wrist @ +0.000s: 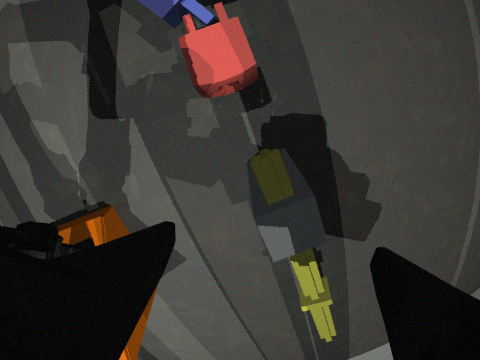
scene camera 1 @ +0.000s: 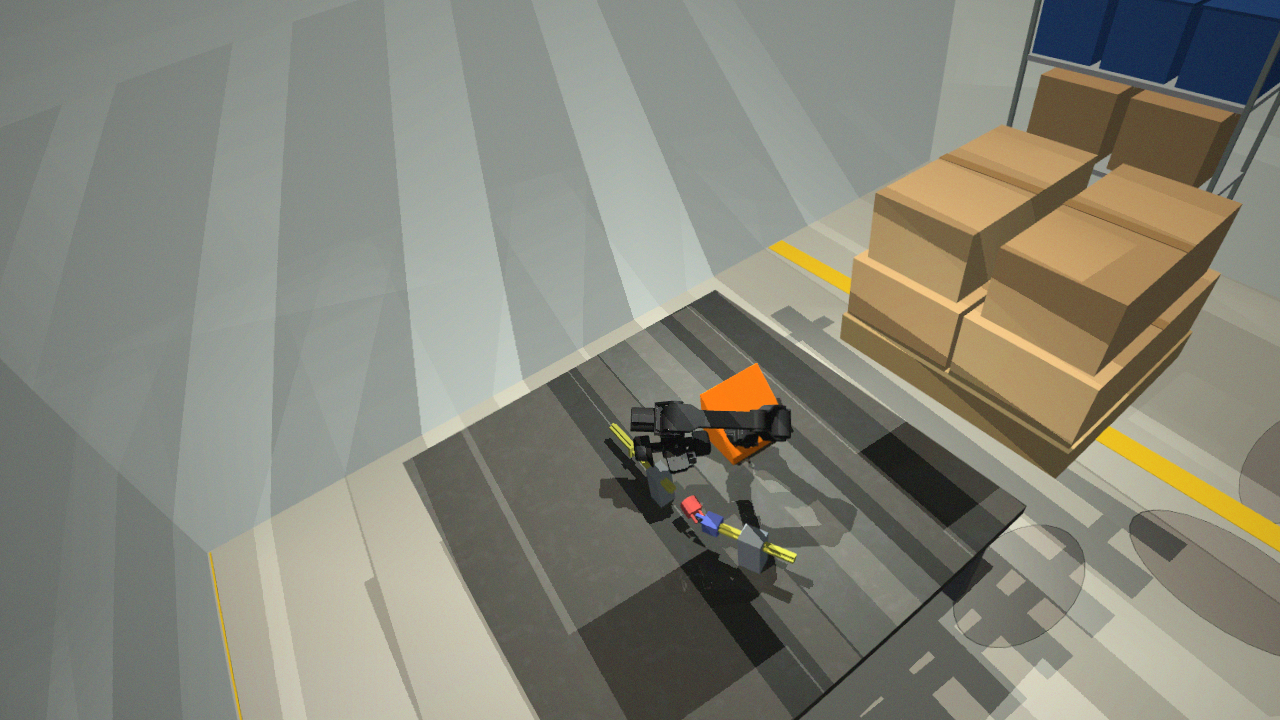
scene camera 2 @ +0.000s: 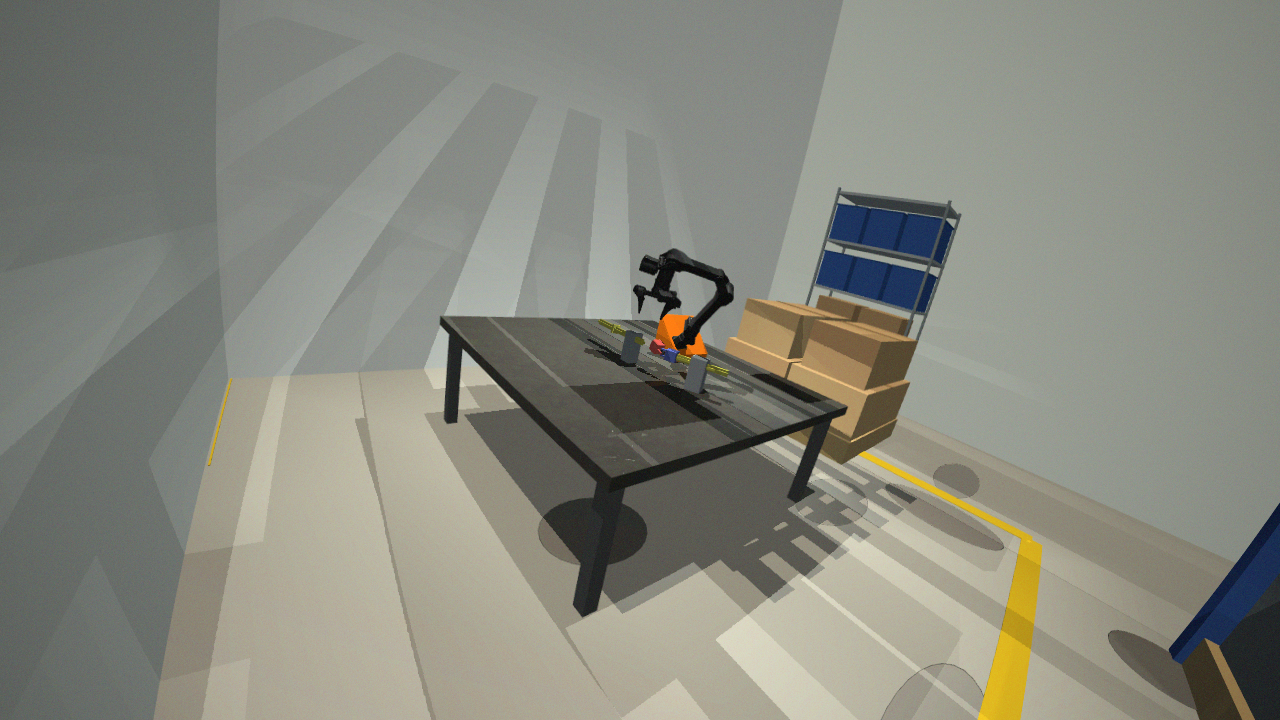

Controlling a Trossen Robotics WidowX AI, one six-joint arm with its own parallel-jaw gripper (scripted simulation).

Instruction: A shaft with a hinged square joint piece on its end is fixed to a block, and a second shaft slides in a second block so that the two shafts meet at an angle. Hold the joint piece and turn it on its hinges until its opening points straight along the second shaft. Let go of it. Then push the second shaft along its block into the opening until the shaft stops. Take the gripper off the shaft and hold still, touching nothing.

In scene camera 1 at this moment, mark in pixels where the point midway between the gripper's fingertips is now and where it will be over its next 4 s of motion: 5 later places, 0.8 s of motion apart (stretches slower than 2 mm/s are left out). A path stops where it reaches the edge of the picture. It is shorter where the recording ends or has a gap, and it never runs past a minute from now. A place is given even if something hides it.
My gripper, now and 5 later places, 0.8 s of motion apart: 670, 463; 670, 465; 671, 466; 671, 468; 671, 469; 672, 484
